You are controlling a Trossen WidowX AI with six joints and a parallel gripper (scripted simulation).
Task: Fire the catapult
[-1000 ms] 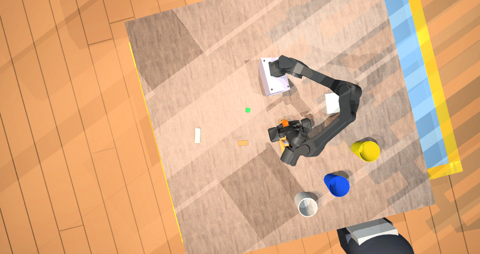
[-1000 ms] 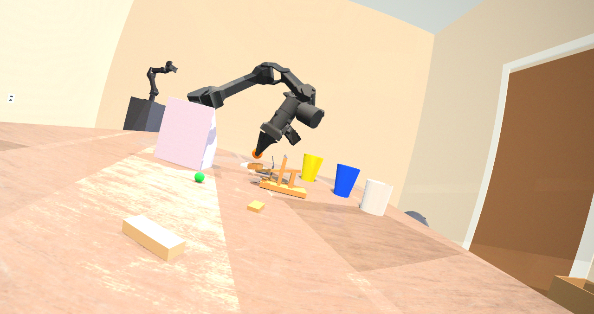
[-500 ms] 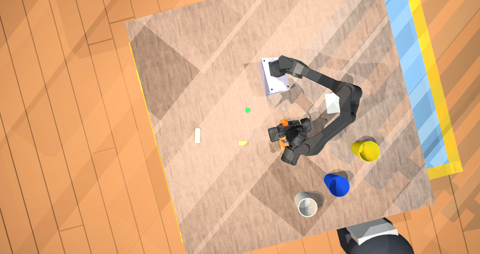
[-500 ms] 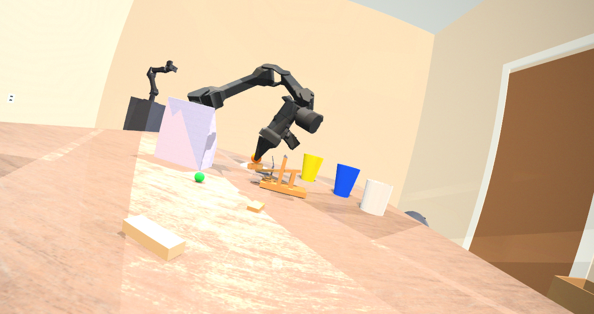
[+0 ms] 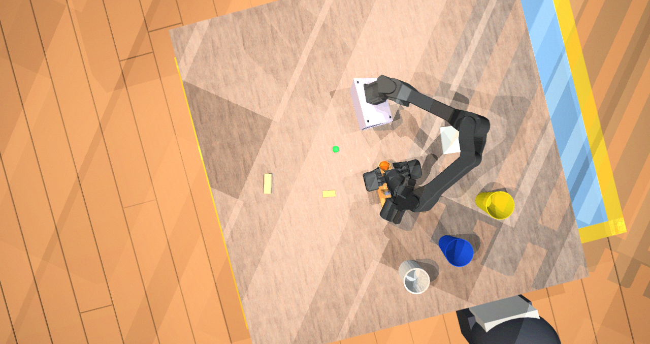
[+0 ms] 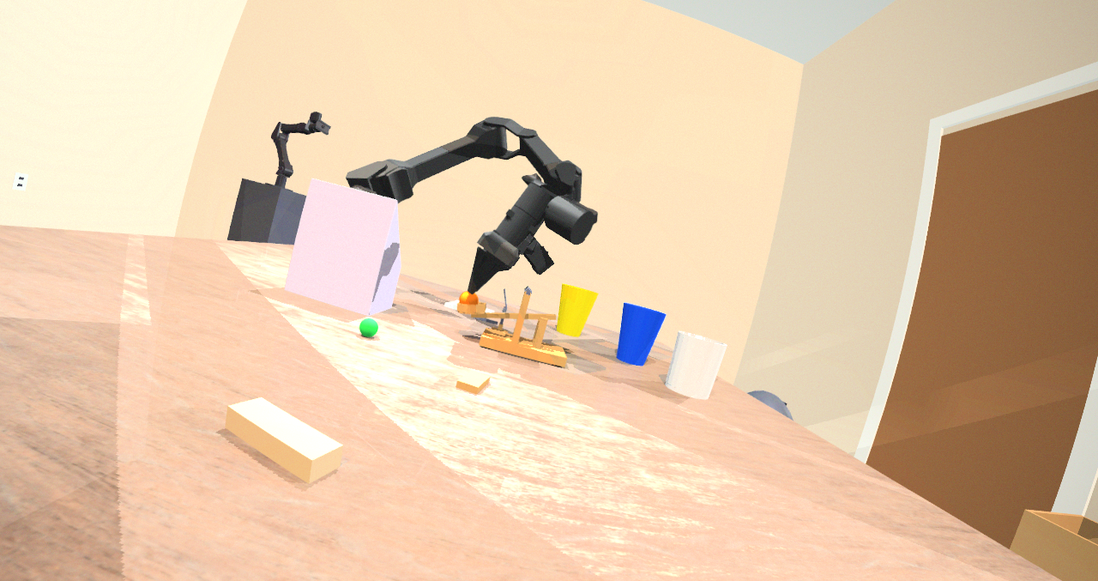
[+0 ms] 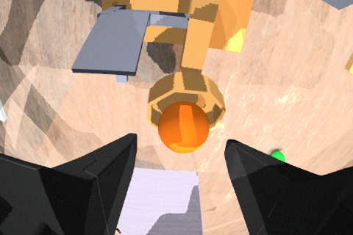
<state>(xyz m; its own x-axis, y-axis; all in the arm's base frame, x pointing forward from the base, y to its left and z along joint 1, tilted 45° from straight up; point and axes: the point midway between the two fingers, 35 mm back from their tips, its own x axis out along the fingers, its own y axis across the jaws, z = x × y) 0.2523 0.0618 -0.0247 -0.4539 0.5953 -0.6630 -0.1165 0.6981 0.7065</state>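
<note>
Now: the orange ball 10 mm below my gripper tip. From my gripper tip the other things lie so: green ball (90 mm behind, 160 mm to the right, 60 mm below); small wooden block (80 mm ahead, 210 mm to the right, 70 mm below); catapult (70 mm ahead, 30 mm to the left, 20 mm below).
</note>
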